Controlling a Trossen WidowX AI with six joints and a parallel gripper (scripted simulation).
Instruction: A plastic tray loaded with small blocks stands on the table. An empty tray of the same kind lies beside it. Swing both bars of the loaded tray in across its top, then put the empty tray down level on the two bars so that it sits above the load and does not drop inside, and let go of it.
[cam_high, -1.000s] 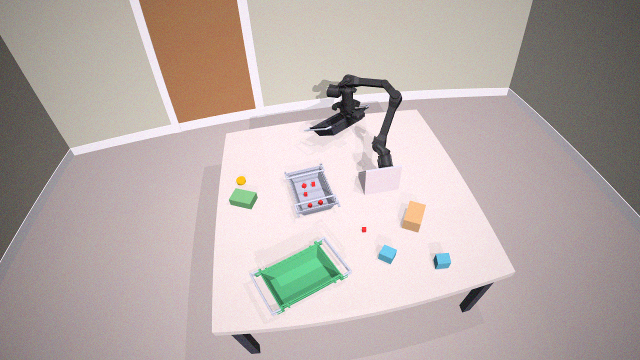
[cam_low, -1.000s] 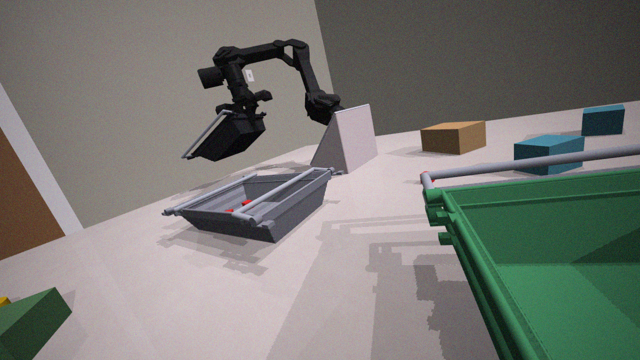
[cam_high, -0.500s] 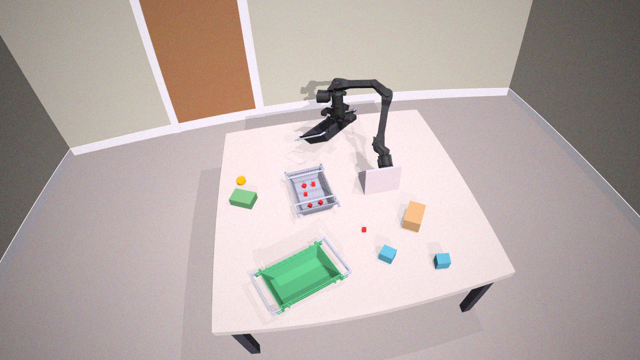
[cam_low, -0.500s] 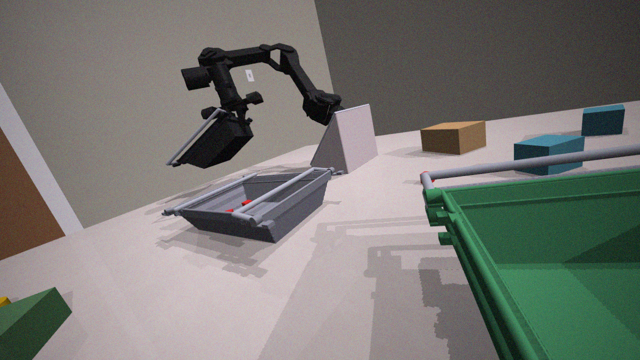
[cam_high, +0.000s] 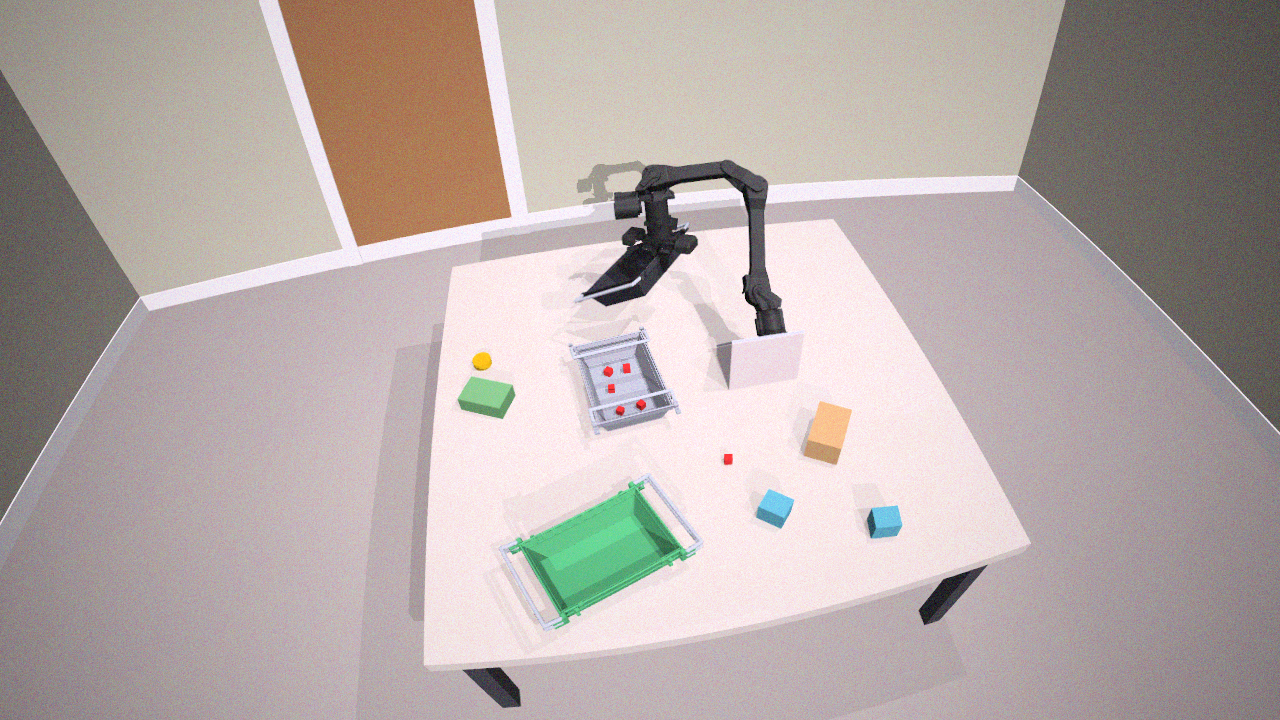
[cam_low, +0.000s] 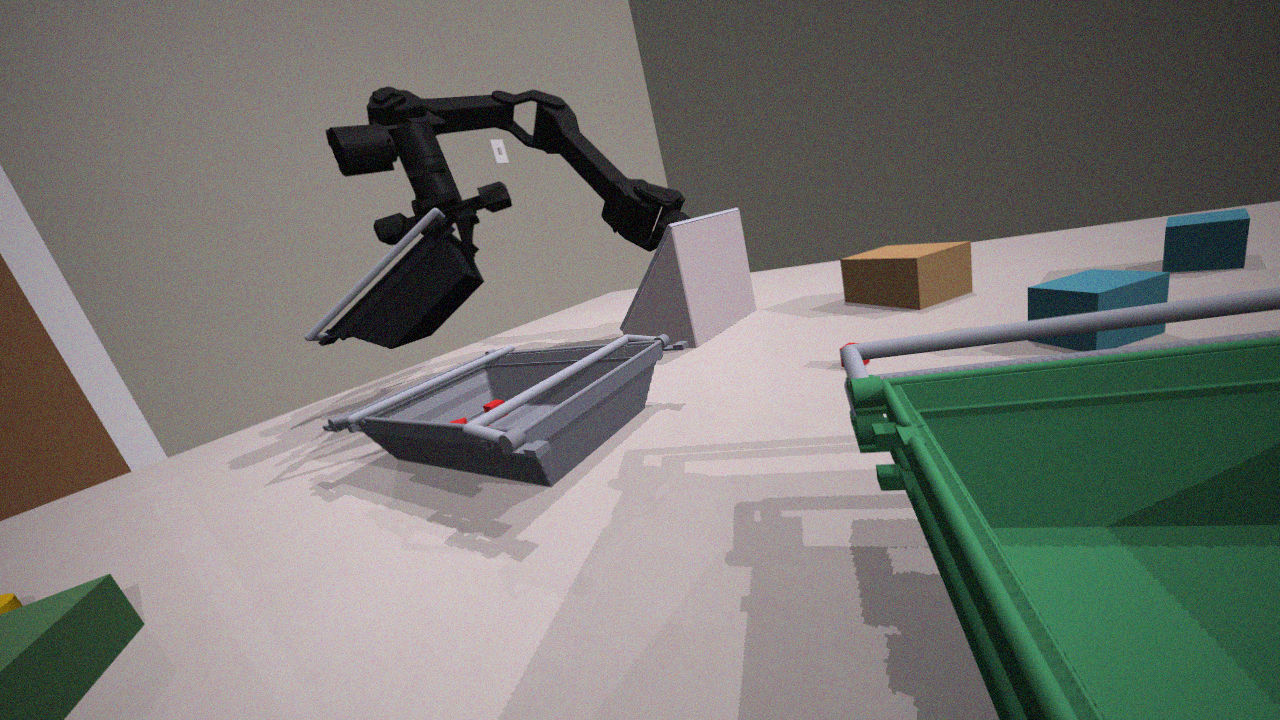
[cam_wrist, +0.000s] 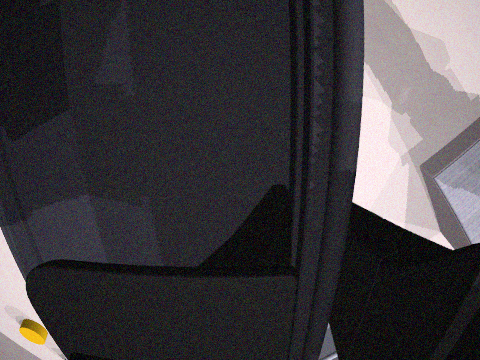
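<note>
Now: the black tray 7 cm ahead of my gripper tip and 4 cm to the right of it. Round my gripper tip: red block (50 cm to the left, 16 cm below, 10 cm behind); yellow disc (49 cm ahead, 15 cm below, 13 cm to the left); green block (46 cm ahead, 27 cm to the left, 14 cm below).
</note>
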